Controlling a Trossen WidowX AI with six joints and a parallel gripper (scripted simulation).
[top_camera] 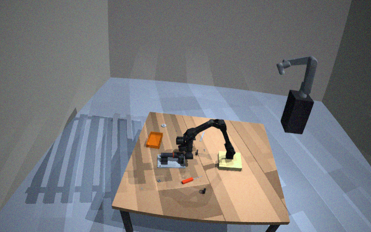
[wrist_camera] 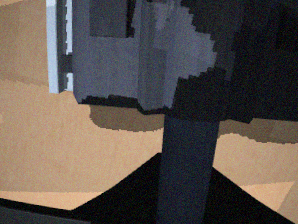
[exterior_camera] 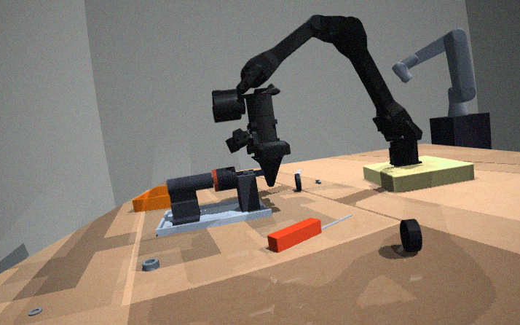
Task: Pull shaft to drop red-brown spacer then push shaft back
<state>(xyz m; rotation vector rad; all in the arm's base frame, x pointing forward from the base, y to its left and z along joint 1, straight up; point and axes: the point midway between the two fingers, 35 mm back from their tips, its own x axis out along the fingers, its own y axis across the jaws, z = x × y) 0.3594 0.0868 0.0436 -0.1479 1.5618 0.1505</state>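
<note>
Right now my gripper tip is 80 mm short of the shaft, 10 mm to the right of it and 30 mm below it. From my gripper tip the other things lie so: orange tray 330 mm ahead, 220 mm to the right, 40 mm below; red-brown spacer 120 mm ahead, 20 mm to the left, 30 mm above; dark spacer 100 mm ahead, 20 mm to the left, 30 mm above.
</note>
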